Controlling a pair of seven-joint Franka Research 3 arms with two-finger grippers.
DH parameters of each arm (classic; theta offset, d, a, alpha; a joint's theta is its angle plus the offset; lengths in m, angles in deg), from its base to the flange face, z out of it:
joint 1: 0 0.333 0 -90
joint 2: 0 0 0 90
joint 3: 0 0.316 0.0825 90
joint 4: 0 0 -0.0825 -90
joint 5: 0 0.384 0 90
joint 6: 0 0 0.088 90
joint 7: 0 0.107 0 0
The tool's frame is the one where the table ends.
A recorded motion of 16 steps. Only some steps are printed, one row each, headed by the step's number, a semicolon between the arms.
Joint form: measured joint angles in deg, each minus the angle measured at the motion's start. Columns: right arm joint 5, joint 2, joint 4, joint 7, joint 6, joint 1, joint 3; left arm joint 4, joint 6, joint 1, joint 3, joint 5, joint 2, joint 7.
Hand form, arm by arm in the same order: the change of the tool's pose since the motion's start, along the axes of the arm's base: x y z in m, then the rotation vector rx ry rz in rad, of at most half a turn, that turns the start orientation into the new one. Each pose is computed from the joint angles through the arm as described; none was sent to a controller.
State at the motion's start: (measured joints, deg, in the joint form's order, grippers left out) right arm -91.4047 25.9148 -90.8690 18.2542 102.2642 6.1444 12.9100; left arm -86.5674 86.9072 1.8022 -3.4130 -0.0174 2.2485 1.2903
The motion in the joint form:
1: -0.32 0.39 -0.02 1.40 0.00 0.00 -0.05; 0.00 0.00 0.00 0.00 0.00 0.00 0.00
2: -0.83 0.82 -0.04 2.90 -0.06 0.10 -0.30; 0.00 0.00 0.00 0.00 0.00 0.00 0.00
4: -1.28 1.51 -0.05 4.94 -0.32 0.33 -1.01; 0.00 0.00 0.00 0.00 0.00 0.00 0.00
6: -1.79 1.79 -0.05 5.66 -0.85 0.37 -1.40; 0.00 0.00 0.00 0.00 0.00 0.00 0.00
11: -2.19 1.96 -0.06 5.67 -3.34 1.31 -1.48; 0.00 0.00 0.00 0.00 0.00 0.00 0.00
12: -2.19 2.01 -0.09 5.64 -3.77 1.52 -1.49; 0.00 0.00 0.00 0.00 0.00 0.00 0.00
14: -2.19 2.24 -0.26 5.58 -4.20 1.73 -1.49; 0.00 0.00 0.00 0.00 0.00 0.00 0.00
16: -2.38 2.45 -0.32 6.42 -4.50 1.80 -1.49; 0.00 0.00 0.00 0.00 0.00 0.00 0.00
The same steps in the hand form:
1: 0.0009 -0.0004 -0.0045 0.0060 -0.0157 -0.0023; 0.0000 0.0000 0.0000 0.0000 0.0000 0.0000
2: 0.0021 -0.0017 -0.0092 0.0080 -0.0334 -0.0056; 0.0000 0.0000 0.0000 0.0000 0.0000 0.0000
4: 0.0040 -0.0064 -0.0172 0.0094 -0.0555 -0.0184; 0.0000 0.0000 0.0000 0.0000 0.0000 0.0000
6: 0.0049 -0.0109 -0.0197 -0.0001 -0.0657 -0.0292; 0.0000 0.0000 0.0000 0.0000 0.0000 0.0000
11: 0.0020 -0.0058 -0.0197 -0.0274 -0.0704 -0.0482; 0.0000 0.0000 0.0000 0.0000 0.0000 0.0000
12: 0.0012 -0.0044 -0.0202 -0.0315 -0.0696 -0.0510; 0.0000 0.0000 0.0000 0.0000 0.0000 0.0000
14: 0.0003 -0.0028 -0.0241 -0.0372 -0.0630 -0.0533; 0.0000 0.0000 0.0000 0.0000 0.0000 0.0000
16: 0.0002 -0.0025 -0.0266 -0.0364 -0.0730 -0.0566; 0.0000 0.0000 0.0000 0.0000 0.0000 0.0000

